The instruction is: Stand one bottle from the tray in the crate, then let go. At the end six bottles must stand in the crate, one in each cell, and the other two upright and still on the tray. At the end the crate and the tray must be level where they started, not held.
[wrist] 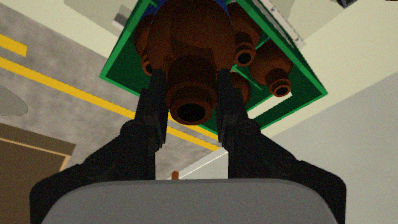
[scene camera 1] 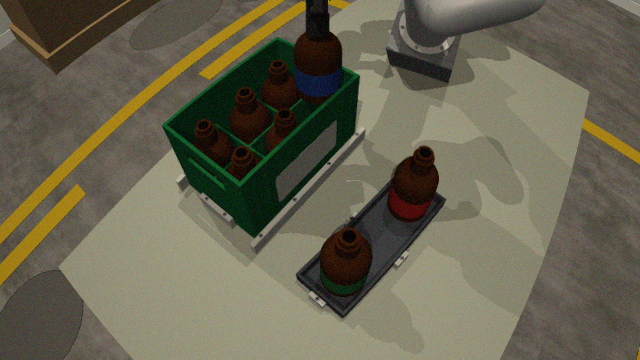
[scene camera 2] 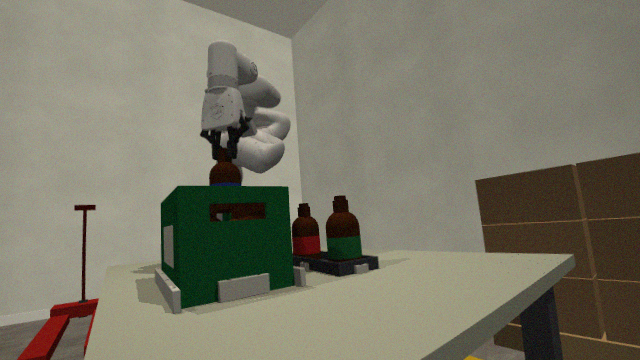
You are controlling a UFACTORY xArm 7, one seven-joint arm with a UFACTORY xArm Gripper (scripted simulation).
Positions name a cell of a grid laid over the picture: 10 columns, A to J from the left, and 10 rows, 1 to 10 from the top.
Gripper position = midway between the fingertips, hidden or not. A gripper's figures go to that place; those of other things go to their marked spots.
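My gripper (scene camera 2: D5) lies 0.72 m from the lens; a green crate (scene camera 2: D8) lies 0.46 m from the lens.
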